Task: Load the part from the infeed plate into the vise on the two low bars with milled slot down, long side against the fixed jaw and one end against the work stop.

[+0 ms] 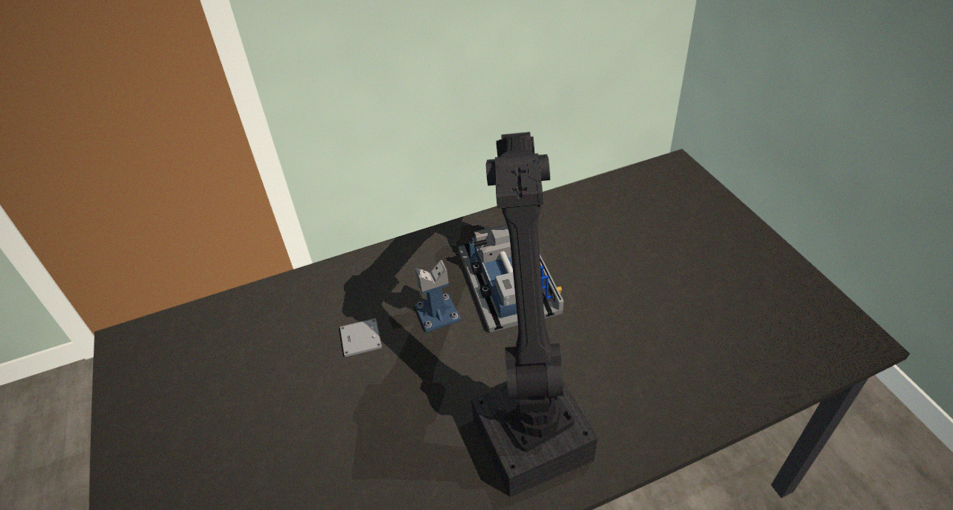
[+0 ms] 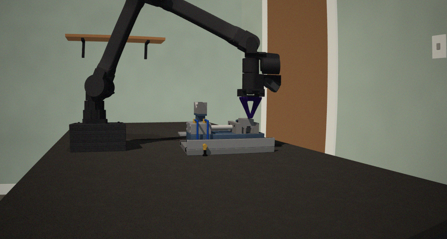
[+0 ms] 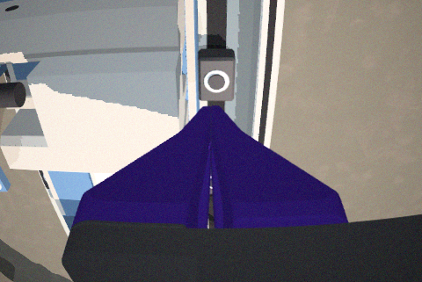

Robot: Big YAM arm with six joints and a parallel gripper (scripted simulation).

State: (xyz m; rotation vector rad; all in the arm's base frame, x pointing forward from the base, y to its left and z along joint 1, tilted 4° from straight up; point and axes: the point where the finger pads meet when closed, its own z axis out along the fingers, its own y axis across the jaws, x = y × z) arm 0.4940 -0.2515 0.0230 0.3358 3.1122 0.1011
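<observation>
Now: the part 4 cm to the left of my hand, 3 cm below it and 1 cm ahead of it. From my hand the other things lie so: grey infeed plate: 48 cm to the left, 12 cm below, 4 cm behind.
</observation>
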